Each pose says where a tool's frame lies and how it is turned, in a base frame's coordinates. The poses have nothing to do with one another.
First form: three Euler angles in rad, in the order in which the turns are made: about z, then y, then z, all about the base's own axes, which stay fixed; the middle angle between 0 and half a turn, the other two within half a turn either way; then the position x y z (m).
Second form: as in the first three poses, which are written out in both.
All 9 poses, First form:
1: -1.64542, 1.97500, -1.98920, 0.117, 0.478, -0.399
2: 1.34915, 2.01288, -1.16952, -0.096, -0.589, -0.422
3: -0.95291, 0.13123, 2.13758, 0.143, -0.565, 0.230
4: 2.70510, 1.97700, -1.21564, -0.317, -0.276, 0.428
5: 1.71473, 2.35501, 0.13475, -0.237, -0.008, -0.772
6: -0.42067, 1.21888, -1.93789, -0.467, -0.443, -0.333
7: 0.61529, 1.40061, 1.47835, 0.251, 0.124, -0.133
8: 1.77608, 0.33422, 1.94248, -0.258, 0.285, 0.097
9: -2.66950, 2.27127, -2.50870, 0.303, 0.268, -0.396
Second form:
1: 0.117, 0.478, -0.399, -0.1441, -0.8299, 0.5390, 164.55
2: -0.096, -0.589, -0.422, 0.9504, 0.3060, 0.0567, 115.62
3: 0.143, -0.565, 0.230, -0.1169, 0.0030, 0.9931, 68.24
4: -0.317, -0.276, 0.428, 0.8448, -0.3468, 0.4075, 132.30
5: -0.237, -0.008, -0.772, 0.6743, 0.6681, 0.3145, 153.32
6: -0.467, -0.443, -0.333, 0.4146, 0.4374, -0.7980, 143.53
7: 0.251, 0.124, -0.133, -0.2917, 0.6336, 0.7166, 135.01
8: -0.258, 0.285, 0.097, 0.0144, -0.1727, -0.9849, 147.42
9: 0.303, 0.268, -0.396, 0.0780, -0.9684, 0.2370, 137.94
